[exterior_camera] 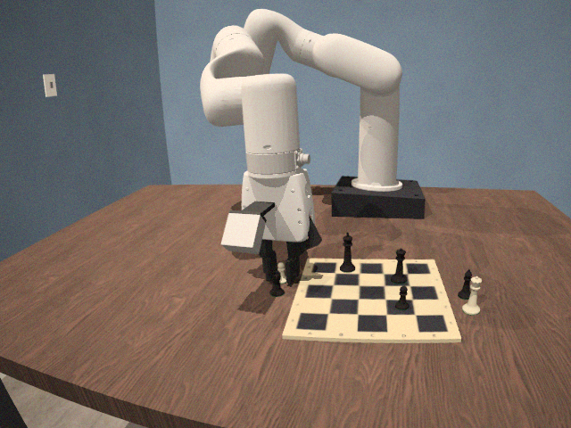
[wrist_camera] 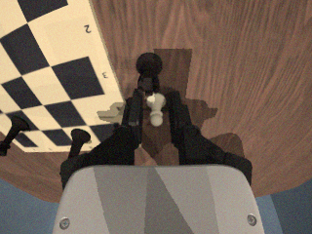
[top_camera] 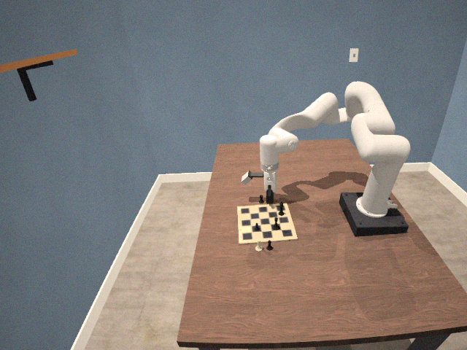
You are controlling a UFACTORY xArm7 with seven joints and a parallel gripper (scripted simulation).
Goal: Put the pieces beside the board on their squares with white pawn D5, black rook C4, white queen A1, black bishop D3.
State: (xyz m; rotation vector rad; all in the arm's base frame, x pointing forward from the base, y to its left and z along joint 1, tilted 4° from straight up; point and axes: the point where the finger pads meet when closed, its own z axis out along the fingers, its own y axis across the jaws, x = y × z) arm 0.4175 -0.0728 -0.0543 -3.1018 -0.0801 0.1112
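My hand is 10 mm above the white pawn. Also, from my hand: white queen: 20 mm ahead, 290 mm to the left; black pawn: 40 mm ahead, 190 mm to the left; chessboard: 10 mm ahead, 140 mm to the left, 20 mm below.
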